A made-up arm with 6 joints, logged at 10 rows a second.
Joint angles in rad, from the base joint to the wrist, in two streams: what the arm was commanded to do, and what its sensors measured. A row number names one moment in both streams.
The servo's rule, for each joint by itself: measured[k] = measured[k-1] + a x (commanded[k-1-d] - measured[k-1]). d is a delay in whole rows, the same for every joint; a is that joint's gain. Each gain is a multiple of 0.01, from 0.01 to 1. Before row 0 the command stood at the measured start. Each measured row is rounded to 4 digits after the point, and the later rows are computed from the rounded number. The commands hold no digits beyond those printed.
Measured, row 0:
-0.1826, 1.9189, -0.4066, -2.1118, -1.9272, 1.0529
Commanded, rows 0 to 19:
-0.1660, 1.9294, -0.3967, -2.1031, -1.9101, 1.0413
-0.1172, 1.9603, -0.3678, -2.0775, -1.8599, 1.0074
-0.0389, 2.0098, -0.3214, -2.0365, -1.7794, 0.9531
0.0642, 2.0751, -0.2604, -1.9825, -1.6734, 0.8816
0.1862, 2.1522, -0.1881, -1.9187, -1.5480, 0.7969
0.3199, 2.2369, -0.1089, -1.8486, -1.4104, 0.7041
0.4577, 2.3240, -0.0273, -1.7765, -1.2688, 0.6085
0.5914, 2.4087, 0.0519, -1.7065, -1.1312, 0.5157
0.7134, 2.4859, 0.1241, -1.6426, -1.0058, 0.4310
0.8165, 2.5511, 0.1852, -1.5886, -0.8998, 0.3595
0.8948, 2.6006, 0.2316, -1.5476, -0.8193, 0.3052
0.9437, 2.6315, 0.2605, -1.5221, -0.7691, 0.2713
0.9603, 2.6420, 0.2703, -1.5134, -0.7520, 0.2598
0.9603, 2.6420, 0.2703, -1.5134, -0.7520, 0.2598
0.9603, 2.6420, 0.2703, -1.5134, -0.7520, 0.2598
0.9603, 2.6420, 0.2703, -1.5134, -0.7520, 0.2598
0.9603, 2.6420, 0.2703, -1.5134, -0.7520, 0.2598
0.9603, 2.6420, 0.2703, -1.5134, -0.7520, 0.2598
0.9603, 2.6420, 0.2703, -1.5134, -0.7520, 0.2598
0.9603, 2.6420, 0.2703, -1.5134, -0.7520, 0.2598
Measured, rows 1 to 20:
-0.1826, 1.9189, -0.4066, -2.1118, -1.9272, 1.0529
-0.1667, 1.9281, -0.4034, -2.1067, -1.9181, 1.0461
-0.1192, 1.9564, -0.3920, -2.0895, -1.8873, 1.0233
-0.0421, 2.0034, -0.3694, -2.0582, -1.8301, 0.9819
0.0599, 2.0665, -0.3345, -2.0135, -1.7470, 0.9227
0.1811, 2.1419, -0.2877, -1.9576, -1.6415, 0.8485
0.3143, 2.2255, -0.2305, -1.8933, -1.5190, 0.7633
0.4520, 2.3122, -0.1655, -1.8244, -1.3864, 0.6720
0.5858, 2.3971, -0.0959, -1.7548, -1.2511, 0.5798
0.7083, 2.4752, -0.0255, -1.6886, -1.1211, 0.4920
0.8122, 2.5420, 0.0419, -1.6296, -1.0038, 0.4138
0.8915, 2.5936, 0.1026, -1.5812, -0.9060, 0.3497
0.9416, 2.6270, 0.1531, -1.5463, -0.8334, 0.3034
0.9596, 2.6402, 0.1906, -1.5269, -0.7903, 0.2777
0.9603, 2.6418, 0.2161, -1.5189, -0.7700, 0.2671
0.9603, 2.6420, 0.2334, -1.5157, -0.7605, 0.2628
0.9603, 2.6420, 0.2452, -1.5143, -0.7560, 0.2610
0.9603, 2.6420, 0.2532, -1.5138, -0.7539, 0.2603
0.9603, 2.6420, 0.2587, -1.5136, -0.7529, 0.2600
0.9603, 2.6420, 0.2624, -1.5135, -0.7524, 0.2599
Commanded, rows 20 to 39:
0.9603, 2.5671, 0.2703, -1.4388, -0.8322, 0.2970
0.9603, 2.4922, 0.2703, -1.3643, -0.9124, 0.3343
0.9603, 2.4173, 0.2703, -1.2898, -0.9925, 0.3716
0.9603, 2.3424, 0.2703, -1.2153, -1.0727, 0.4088
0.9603, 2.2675, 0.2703, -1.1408, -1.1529, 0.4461
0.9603, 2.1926, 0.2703, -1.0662, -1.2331, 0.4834
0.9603, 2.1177, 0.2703, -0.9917, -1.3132, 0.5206
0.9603, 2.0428, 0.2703, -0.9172, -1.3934, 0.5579
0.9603, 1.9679, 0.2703, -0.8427, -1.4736, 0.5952
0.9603, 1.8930, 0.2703, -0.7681, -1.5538, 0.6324
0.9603, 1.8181, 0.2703, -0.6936, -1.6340, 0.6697
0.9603, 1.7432, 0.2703, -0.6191, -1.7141, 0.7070
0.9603, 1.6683, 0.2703, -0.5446, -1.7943, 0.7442
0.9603, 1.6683, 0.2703, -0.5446, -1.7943, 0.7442
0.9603, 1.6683, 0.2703, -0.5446, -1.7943, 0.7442
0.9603, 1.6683, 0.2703, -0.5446, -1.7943, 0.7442
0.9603, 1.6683, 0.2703, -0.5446, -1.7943, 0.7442
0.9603, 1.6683, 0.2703, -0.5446, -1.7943, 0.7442
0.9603, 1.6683, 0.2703, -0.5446, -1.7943, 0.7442
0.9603, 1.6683, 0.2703, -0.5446, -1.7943, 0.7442
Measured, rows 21 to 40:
0.9603, 2.6420, 0.2649, -1.5134, -0.7522, 0.2598
0.9603, 2.5761, 0.2666, -1.4694, -0.7946, 0.2817
0.9603, 2.5023, 0.2678, -1.4074, -0.8570, 0.3127
0.9603, 2.4275, 0.2686, -1.3380, -0.9288, 0.3475
0.9603, 2.3526, 0.2691, -1.2656, -1.0051, 0.3837
0.9603, 2.2777, 0.2695, -1.1920, -1.0834, 0.4205
0.9603, 2.2028, 0.2698, -1.1178, -1.1627, 0.4576
0.9603, 2.1279, 0.2700, -1.0434, -1.2425, 0.4948
0.9603, 2.0530, 0.2701, -0.9689, -1.3225, 0.5320
0.9603, 1.9781, 0.2702, -0.8944, -1.4026, 0.5693
0.9603, 1.9032, 0.2702, -0.8199, -1.4827, 0.6065
0.9603, 1.8283, 0.2702, -0.7454, -1.5629, 0.6438
0.9603, 1.7534, 0.2702, -0.6709, -1.6430, 0.6811
0.9603, 1.6785, 0.2702, -0.5964, -1.7232, 0.7183
0.9603, 1.6695, 0.2702, -0.5658, -1.7609, 0.7336
0.9603, 1.6684, 0.2702, -0.5533, -1.7786, 0.7399
0.9603, 1.6683, 0.2702, -0.5482, -1.7869, 0.7424
0.9603, 1.6683, 0.2702, -0.5461, -1.7908, 0.7435
0.9603, 1.6683, 0.2702, -0.5452, -1.7927, 0.7439
0.9603, 1.6683, 0.2702, -0.5448, -1.7935, 0.7441

